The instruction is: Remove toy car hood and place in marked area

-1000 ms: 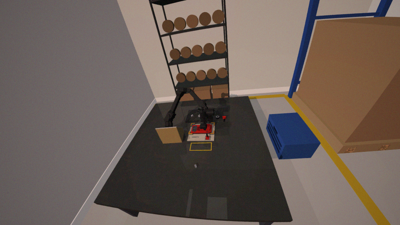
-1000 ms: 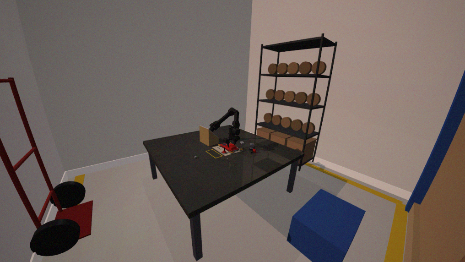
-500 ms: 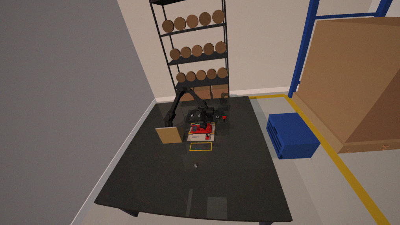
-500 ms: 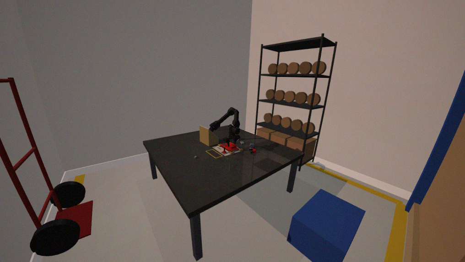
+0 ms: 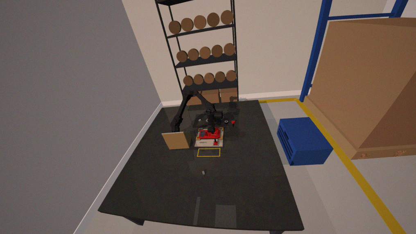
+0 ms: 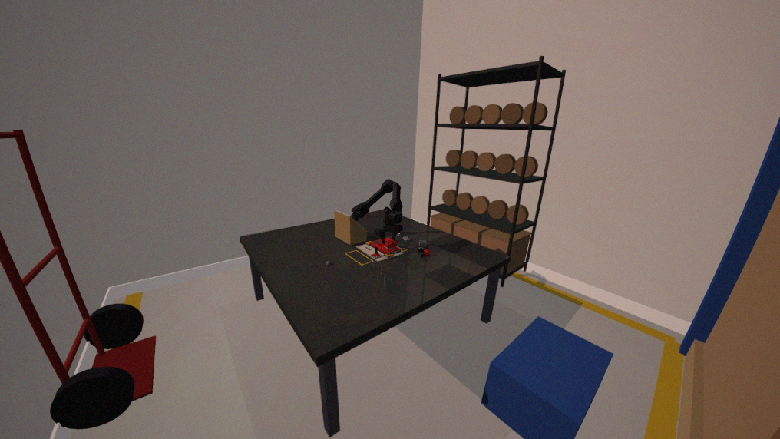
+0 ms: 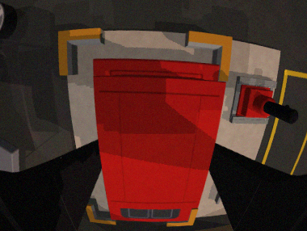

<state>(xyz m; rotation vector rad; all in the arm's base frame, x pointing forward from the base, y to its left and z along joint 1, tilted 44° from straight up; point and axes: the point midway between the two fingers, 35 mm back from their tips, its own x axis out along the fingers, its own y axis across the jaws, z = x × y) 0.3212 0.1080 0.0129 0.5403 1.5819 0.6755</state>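
The grey base plate lies 50 mm below my gripper tip, 30 mm behind it and 10 mm to the right of it. From my gripper tip the other things lie so: red hood: right at my gripper tip.
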